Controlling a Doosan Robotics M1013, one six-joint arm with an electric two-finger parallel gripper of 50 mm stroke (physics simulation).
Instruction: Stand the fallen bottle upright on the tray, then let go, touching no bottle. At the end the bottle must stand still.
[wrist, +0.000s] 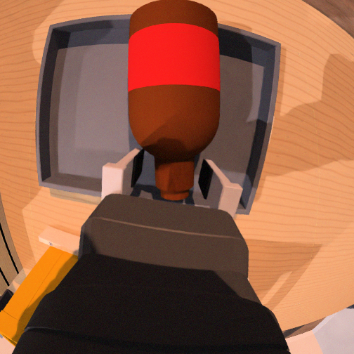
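A brown bottle (174, 112) with a red band lies on its side over the grey tray (85, 189), its base at the top of the view and its neck toward my gripper. My gripper (171, 165) is open, with one finger on each side of the bottle's neck. A gap shows between the neck and each finger pad, and nothing is gripped. The exact height of the fingers relative to the neck is hard to tell from this view.
The tray has raised walls and stands on a wooden table top (310, 200). An orange block-like object (37, 287) is at the lower left, with a pale bar (57, 239) beside it. A pale grey surface (342, 332) shows at the lower right corner.
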